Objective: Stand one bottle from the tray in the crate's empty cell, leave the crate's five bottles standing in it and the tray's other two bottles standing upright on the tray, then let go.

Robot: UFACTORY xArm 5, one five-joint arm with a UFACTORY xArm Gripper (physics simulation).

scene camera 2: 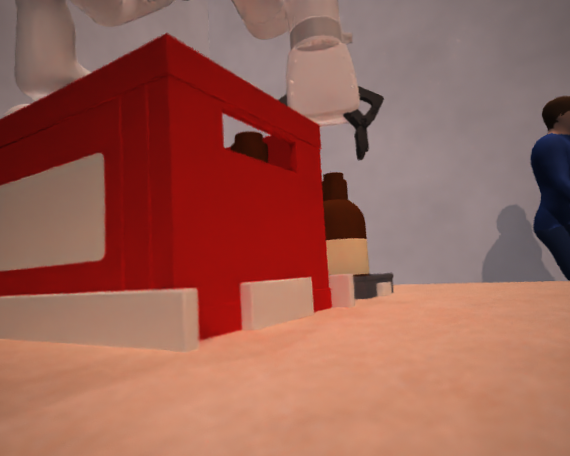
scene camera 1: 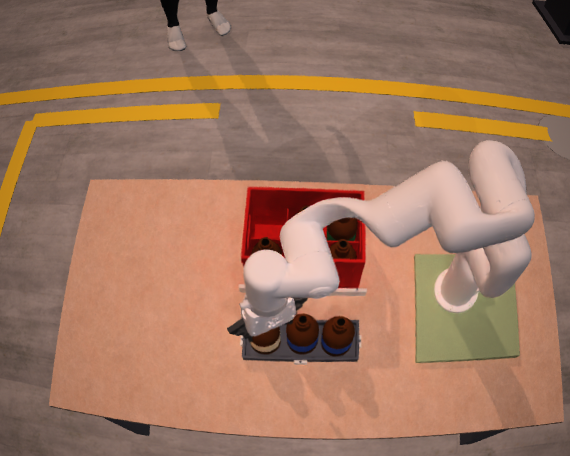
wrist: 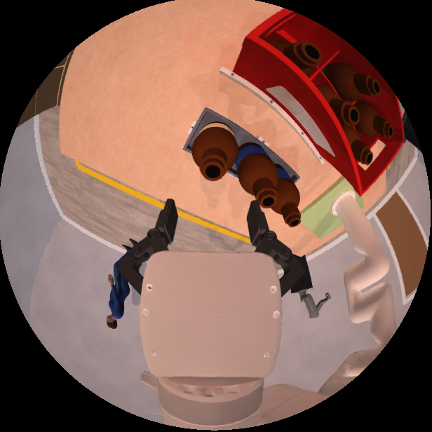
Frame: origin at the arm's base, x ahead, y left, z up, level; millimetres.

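Seen in the pictures: gripper, between the fingertips: point(scene camera 2: 329, 161) point(scene camera 1: 267, 327); arm's base, origin of its link: point(scene camera 1: 456, 290).
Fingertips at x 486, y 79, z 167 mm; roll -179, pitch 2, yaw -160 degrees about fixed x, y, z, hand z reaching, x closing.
Note:
Offsets run from my fingertips to a thing's top centre. "*": to the spot under its first point.
My gripper point(scene camera 1: 267, 317) point(wrist: 212, 207) is open and empty, above the left end of the grey tray point(scene camera 1: 250, 357) point(scene camera 2: 367, 285) point(wrist: 205, 117). A brown bottle with a cream label @[dz -27, dx +12, dy -28 mm] point(scene camera 1: 265, 342) point(scene camera 2: 345, 220) point(wrist: 215, 145) stands there below fingertip level. Two blue-labelled brown bottles @[dz -27, dx -76, dy -18 mm] point(scene camera 1: 302, 332) @[dz -27, dx -156, dy +0 mm] point(scene camera 1: 338, 335) point(wrist: 257, 175) stand upright beside it on the tray. The red crate @[dz -12, dx -109, dy -241 mm] point(scene camera 1: 305, 190) point(scene camera 2: 240, 210) point(wrist: 260, 62) holds several brown bottles, five visible in the wrist view. Its back-left cell @[* dz -179, dx -20, dy -323 mm] point(scene camera 1: 265, 231) is empty. The arm hides part of the crate in scene camera 1.
White strips point(scene camera 1: 350, 292) point(scene camera 2: 277, 302) point(wrist: 272, 102) lie along the crate's foot, one between crate and tray. The arm's base point(scene camera 1: 456, 292) stands on a green mat point(scene camera 1: 432, 345) at the right. The arm's links pass over the crate. A person point(scene camera 2: 555, 190) stands beyond the table.

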